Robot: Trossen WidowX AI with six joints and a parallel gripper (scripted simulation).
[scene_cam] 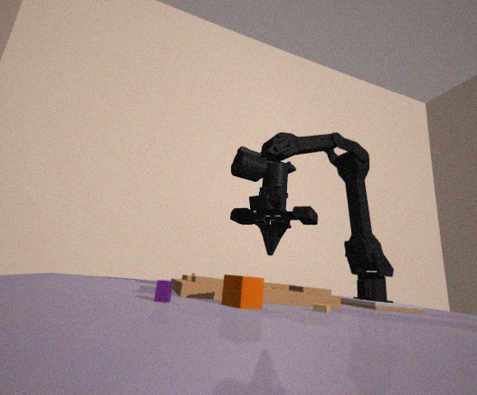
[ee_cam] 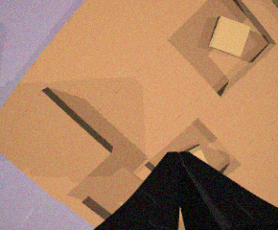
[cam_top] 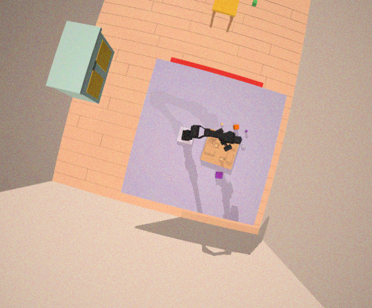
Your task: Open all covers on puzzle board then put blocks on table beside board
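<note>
My gripper tip is 2 cm short of the wooden puzzle board, 5 cm to the left of it and 7 cm above it. The rest, counted from my gripper tip: grey flat piece (23 cm ahead, 8 cm below); then orange block (13 cm ahead, 16 cm to the left, 7 cm below).
</note>
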